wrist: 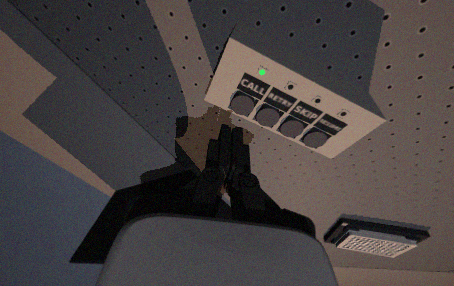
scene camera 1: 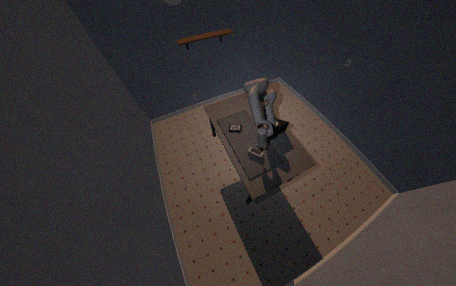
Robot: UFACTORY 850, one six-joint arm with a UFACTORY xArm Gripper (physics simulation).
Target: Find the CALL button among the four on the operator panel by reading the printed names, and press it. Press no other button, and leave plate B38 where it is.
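The operator panel (scene camera 1: 256, 151) (wrist: 280, 63) is a pale box on the table. In the wrist view its round dark buttons stand in a row under printed names: CALL (wrist: 243, 103) at the left end, then RETRY (wrist: 268, 116), SKIP (wrist: 291, 128) and a last button (wrist: 315, 139) with a blurred name. A green light (wrist: 262, 72) is lit above CALL; the other lamps are dark. My gripper (wrist: 228, 137) is shut and empty, its tips showing below and left of CALL, with a visible gap. A pale gridded plate (scene camera 1: 235, 127) (wrist: 378, 245) lies in a dark holder; its label is unreadable.
The plate's dark holder (wrist: 341, 225) sits on the table, apart from the panel. In the scene view the arm (scene camera 1: 255, 106) reaches over the table (scene camera 1: 300, 159) towards the panel. A dark block (scene camera 1: 282, 126) stands beside the arm. An orange shelf (scene camera 1: 205, 37) is on the wall.
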